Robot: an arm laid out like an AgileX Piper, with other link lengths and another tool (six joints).
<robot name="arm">
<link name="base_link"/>
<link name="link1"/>
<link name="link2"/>
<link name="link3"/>
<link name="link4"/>
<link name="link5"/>
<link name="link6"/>
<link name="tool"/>
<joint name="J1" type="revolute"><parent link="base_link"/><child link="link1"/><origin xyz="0.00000 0.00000 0.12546"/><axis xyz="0 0 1"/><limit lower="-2.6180" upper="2.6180"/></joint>
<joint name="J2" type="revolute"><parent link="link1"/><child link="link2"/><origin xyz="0.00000 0.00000 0.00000"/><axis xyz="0 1 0"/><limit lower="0.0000" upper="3.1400"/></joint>
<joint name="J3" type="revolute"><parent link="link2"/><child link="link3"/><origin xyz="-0.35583 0.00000 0.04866"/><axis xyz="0 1 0"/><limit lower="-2.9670" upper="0.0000"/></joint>
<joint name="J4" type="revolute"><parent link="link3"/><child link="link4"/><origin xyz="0.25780 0.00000 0.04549"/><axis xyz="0.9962 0 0.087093"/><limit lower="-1.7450" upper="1.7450"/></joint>
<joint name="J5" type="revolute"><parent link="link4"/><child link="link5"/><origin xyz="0.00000 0.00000 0.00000"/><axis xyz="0 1 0"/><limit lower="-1.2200" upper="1.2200"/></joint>
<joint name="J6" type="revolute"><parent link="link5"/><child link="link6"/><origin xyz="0.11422 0.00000 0.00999"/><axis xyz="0.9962 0 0.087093"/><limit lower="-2.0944" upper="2.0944"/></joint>
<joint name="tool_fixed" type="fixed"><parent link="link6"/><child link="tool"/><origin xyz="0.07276 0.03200 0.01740" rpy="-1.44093 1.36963 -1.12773"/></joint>
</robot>
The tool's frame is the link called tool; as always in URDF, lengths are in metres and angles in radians.
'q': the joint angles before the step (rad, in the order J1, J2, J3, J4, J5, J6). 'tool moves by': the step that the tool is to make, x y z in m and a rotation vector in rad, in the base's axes. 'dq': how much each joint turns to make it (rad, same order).
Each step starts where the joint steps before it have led.
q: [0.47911, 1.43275, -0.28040, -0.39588, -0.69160, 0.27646]
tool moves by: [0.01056, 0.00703, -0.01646, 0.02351, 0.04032, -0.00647]
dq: [-0.00001, 0.10146, 0.00000, 0.02152, -0.08315, 0.00221]
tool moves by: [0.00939, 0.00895, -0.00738, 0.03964, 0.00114, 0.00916]
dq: [0.00001, 0.08496, -0.00837, 0.00425, -0.10073, -0.00002]
